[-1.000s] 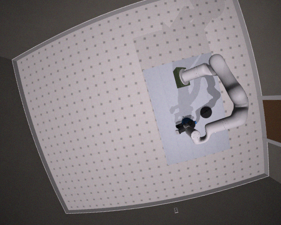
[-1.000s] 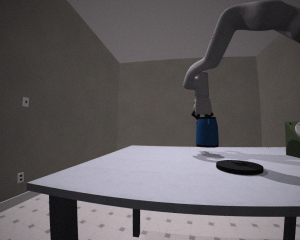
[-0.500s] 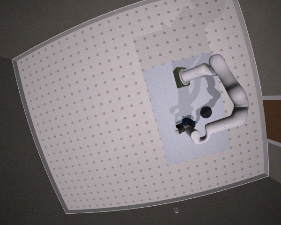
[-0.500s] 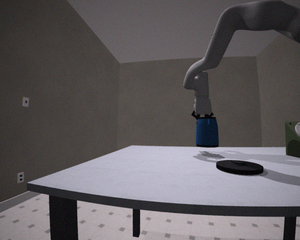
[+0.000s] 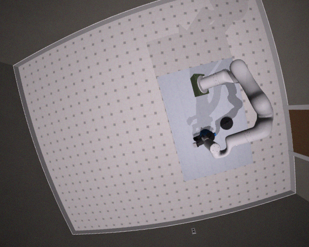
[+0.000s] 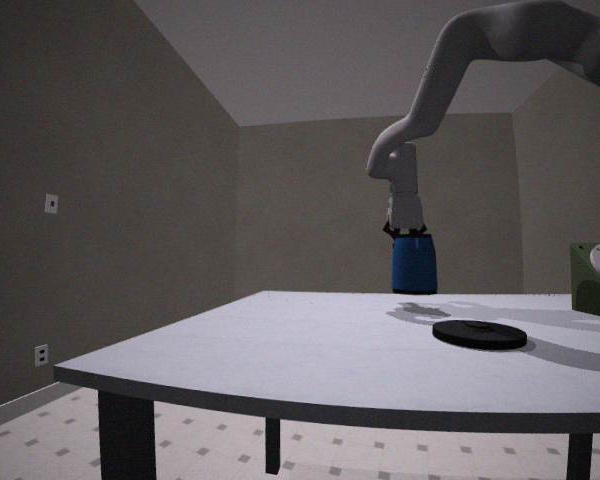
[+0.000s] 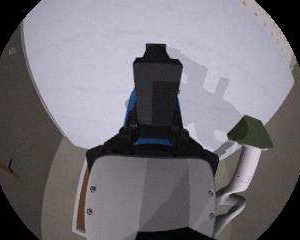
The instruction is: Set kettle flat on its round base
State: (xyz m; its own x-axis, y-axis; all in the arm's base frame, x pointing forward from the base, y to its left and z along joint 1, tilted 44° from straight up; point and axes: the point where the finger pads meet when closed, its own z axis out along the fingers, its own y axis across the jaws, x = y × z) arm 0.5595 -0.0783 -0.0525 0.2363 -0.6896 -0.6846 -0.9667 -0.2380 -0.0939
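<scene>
My hand is 1 cm past the blue kettle, 3 cm to the right of it and 4 cm above it. From my hand the other things lie so: black round base: 9 cm behind, 35 cm to the left, 17 cm below.
</scene>
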